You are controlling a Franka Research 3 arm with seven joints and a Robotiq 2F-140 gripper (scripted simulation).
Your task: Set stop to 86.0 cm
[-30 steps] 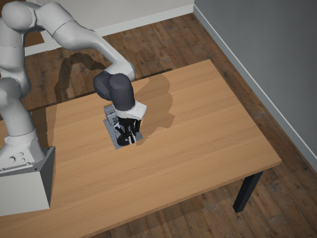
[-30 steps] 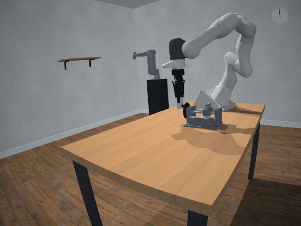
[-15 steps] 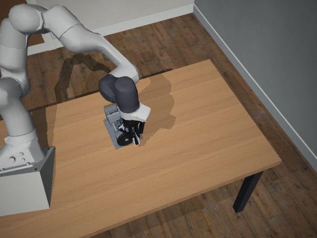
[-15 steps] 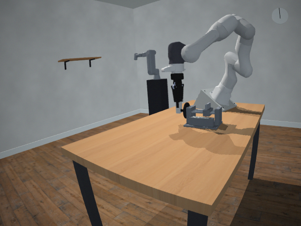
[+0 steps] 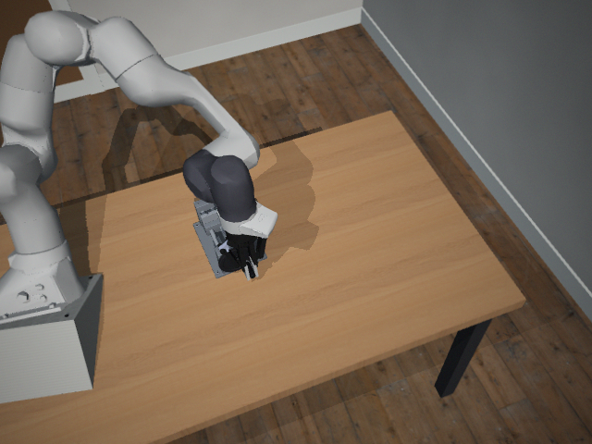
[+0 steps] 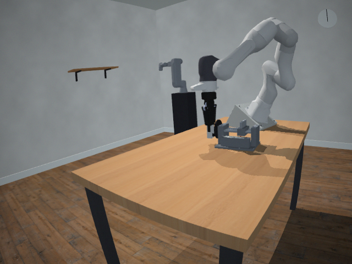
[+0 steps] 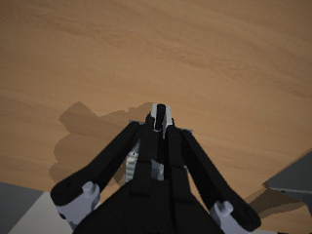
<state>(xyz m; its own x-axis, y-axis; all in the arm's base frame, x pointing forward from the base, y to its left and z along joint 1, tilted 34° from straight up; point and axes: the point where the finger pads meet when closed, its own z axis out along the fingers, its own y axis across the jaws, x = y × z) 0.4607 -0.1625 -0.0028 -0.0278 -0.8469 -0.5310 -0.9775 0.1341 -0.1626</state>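
My gripper is now 10 mm past the black handwheel, 20 mm to the right of it and 10 mm above it. Also, from my hand: sliding stop block 10 mm behind, 170 mm to the left, 20 mm above.
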